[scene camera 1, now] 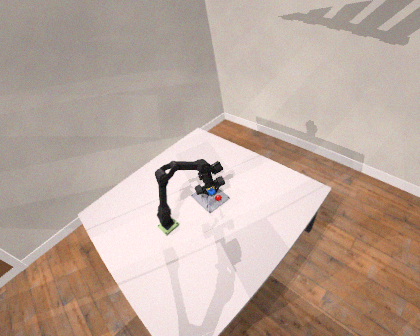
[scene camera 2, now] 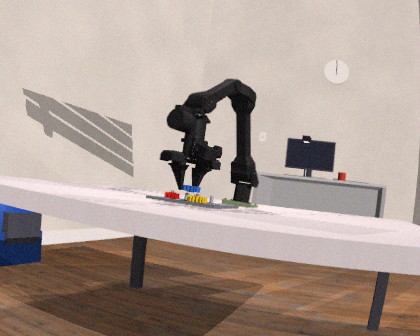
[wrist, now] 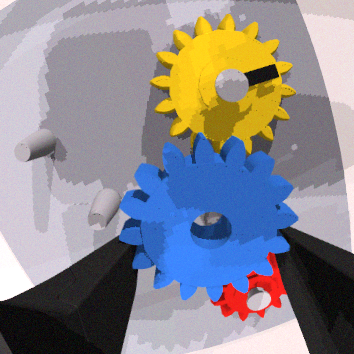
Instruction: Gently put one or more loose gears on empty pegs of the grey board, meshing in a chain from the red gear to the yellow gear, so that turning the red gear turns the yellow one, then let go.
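Observation:
My gripper is shut on a blue gear, held roughly level a little above the grey board. Part of a peg shows through the gear's hole, off-centre towards its upper edge in the wrist view. The yellow gear sits on a peg; the blue gear overlaps its near teeth in the wrist view. The red gear sits on a peg, partly hidden by the blue gear and right finger.
Two bare grey pegs stand left of the blue gear in the wrist view. The arm's green base plate is on the white table beside the board.

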